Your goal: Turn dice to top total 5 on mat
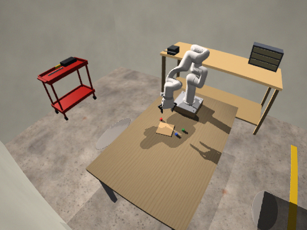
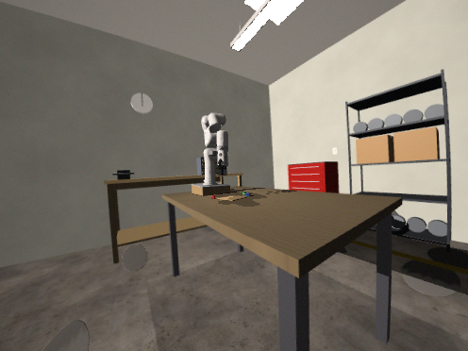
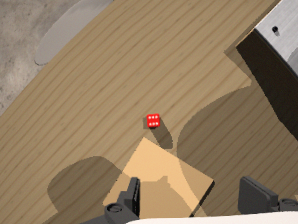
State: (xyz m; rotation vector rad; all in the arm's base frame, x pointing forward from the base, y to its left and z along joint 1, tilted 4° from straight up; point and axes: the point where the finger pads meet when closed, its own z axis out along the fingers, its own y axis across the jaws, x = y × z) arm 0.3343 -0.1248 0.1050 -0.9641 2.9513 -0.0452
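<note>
The blue die lies 15 cm below my hand, 13 cm to the left of it and 10 cm ahead of it. The rest, counted from my hand: tan mat 16 cm below, 7 cm ahead, 2 cm to the left; red die 15 cm below, 6 cm to the right, 3 cm behind; green die 17 cm to the left, 15 cm below, 2 cm ahead.
</note>
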